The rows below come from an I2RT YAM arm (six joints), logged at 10 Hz.
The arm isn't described. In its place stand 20 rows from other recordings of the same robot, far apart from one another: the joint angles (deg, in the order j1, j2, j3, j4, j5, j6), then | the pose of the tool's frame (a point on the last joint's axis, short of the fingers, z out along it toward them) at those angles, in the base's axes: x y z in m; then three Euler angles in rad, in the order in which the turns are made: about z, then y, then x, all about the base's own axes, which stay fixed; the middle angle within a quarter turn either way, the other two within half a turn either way.
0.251 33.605 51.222 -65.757 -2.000 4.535 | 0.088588 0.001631 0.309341 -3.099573 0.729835 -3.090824
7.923 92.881 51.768 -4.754 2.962 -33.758 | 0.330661 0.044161 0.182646 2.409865 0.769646 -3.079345
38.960 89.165 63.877 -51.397 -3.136 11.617 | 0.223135 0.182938 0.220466 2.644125 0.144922 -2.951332
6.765 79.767 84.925 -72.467 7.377 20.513 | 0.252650 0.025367 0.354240 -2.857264 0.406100 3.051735
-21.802 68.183 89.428 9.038 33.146 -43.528 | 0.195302 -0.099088 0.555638 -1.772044 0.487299 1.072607
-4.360 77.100 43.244 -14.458 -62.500 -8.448 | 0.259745 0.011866 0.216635 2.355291 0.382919 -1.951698
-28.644 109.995 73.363 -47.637 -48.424 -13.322 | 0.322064 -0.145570 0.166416 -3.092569 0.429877 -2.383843
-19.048 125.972 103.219 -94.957 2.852 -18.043 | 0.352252 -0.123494 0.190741 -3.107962 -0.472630 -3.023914
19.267 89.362 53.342 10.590 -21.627 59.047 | 0.323443 0.126959 0.235951 -3.103483 0.735419 -2.139219
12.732 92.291 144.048 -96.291 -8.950 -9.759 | 0.206445 0.052324 0.530289 2.526701 0.710951 -2.724540
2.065 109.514 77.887 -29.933 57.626 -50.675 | 0.393409 -0.015901 0.203121 2.667847 0.289284 2.084304
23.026 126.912 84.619 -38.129 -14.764 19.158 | 0.381333 0.171929 0.097189 3.044997 0.048417 -2.839186
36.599 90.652 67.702 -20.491 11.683 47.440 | 0.286130 0.203512 0.262349 -3.014510 0.763666 -2.771350
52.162 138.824 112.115 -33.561 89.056 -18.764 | 0.335761 0.374243 0.166024 -2.968872 0.918436 1.594365
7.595 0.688 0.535 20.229 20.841 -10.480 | 0.102708 0.000918 0.212839 -0.730970 1.160762 0.635539
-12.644 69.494 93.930 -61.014 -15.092 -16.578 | 0.209648 -0.037531 0.452168 2.864848 0.950211 -2.996048
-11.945 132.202 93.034 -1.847 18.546 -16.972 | 0.493176 -0.115907 0.130132 -2.846591 0.686757 2.505742
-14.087 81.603 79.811 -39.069 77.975 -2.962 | 0.272589 -0.104302 0.373716 -2.312923 -0.085330 1.708025
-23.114 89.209 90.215 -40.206 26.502 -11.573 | 0.308584 -0.148983 0.374863 -2.487885 0.481003 2.262706
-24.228 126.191 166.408 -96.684 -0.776 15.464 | 0.351078 -0.157458 0.439215 -2.383689 0.534338 2.889906
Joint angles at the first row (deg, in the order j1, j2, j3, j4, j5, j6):
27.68, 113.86, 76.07, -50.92, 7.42, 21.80
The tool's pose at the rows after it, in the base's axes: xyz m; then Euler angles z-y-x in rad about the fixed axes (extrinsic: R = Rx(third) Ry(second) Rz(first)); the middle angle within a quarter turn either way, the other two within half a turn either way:
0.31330 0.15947 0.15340 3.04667 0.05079 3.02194
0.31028 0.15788 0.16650 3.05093 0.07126 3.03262
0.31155 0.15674 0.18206 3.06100 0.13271 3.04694
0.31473 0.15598 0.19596 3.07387 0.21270 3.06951
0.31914 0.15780 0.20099 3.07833 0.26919 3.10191
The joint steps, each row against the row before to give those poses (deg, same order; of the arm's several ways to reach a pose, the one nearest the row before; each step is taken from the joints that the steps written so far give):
0.05, -1.79, 0.00, -3.69, 0.00, 0.35
0.00, -2.23, 0.07, -0.96, 0.00, 0.11
-0.18, -2.32, 0.50, 0.74, 0.87, 0.00
-0.26, -2.12, 0.24, 2.41, 0.88, -0.02
-0.09, -0.67, 0.00, 3.08, -0.22, 0.02

